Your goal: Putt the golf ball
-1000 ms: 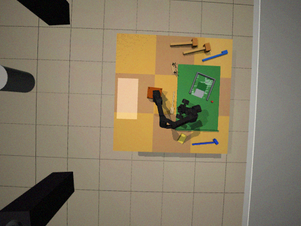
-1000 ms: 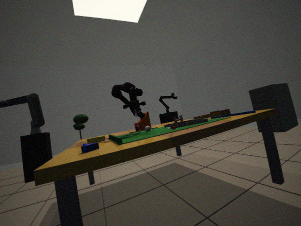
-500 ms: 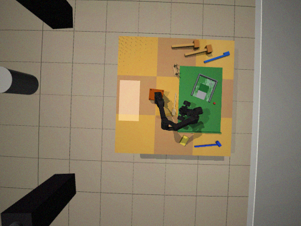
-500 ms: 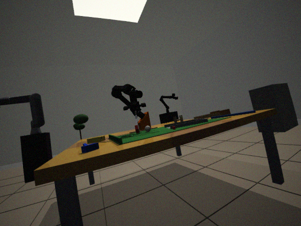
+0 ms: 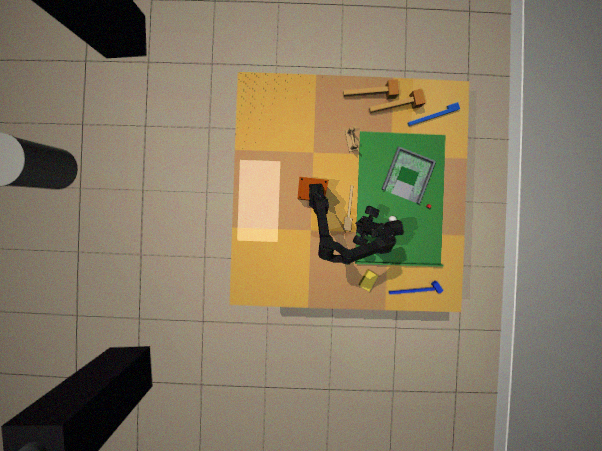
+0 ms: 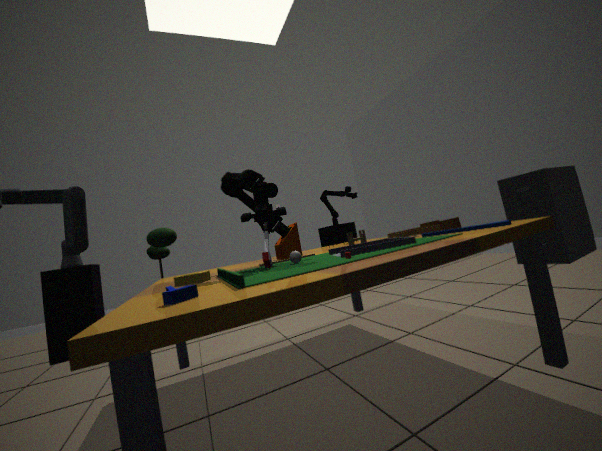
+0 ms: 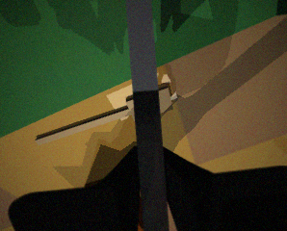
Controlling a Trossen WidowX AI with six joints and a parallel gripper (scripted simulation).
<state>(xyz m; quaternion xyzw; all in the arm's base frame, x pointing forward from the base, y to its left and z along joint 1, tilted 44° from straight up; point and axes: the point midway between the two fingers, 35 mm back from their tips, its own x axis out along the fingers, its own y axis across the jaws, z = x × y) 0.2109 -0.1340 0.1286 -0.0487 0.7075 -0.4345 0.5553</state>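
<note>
The red putter lies 10 cm ahead of my gripper tip, 4 cm to the right of it and 4 cm below it. The rest, counted from my gripper tip: yellow block 32 cm to the right, 11 cm below, 7 cm ahead; then green mat 28 cm ahead, 13 cm below, 12 cm to the left; then white golf ball 22 cm ahead, 10 cm below, 1 cm to the left.
</note>
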